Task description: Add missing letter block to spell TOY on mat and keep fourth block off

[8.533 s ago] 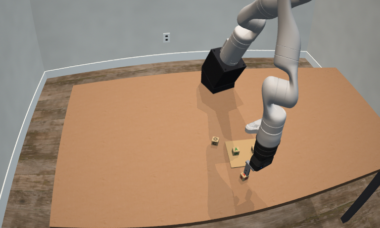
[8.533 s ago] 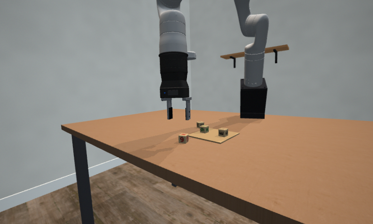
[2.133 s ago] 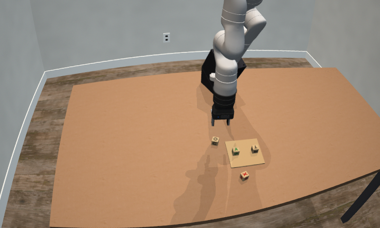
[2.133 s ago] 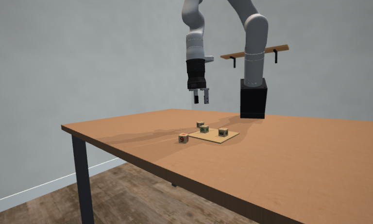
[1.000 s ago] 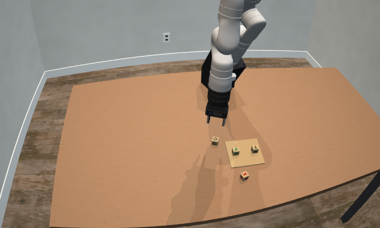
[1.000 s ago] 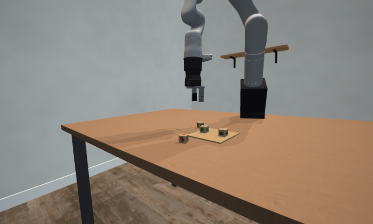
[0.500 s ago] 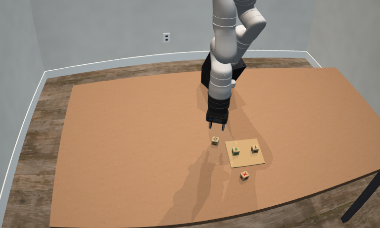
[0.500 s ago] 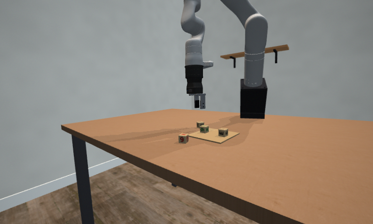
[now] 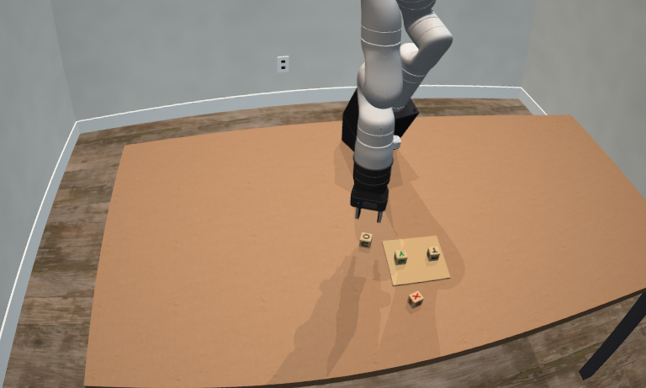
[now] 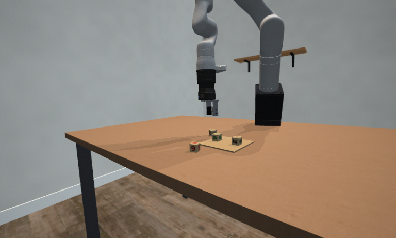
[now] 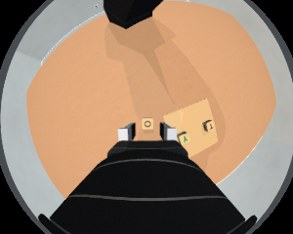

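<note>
Right now my hand is 90 mm above the O block. The rest, counted from my hand: tan mat: 100 mm below, 90 mm to the left, 90 mm ahead.
</note>
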